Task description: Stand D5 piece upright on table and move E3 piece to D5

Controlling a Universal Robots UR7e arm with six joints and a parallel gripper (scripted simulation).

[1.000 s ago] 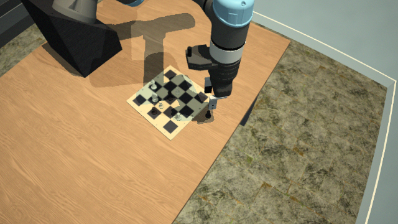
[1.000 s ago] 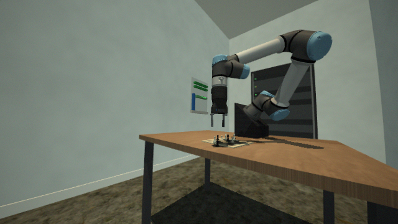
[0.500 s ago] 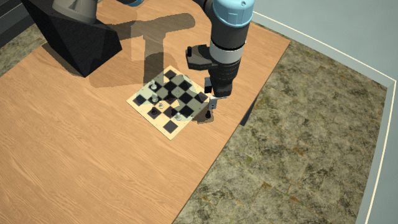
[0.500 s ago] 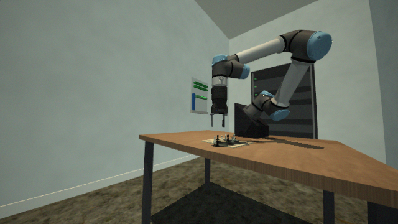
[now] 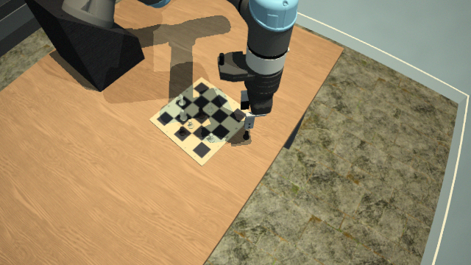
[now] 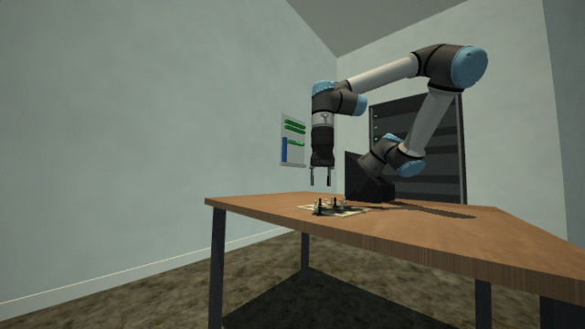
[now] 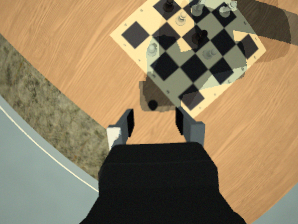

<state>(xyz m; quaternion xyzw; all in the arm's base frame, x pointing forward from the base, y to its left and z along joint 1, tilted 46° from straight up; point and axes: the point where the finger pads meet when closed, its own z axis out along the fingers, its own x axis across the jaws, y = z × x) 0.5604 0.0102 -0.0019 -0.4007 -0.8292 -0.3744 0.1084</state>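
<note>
My hand is 14 cm past the chessboard, 2 cm to the left of it and 11 cm above it.
</note>
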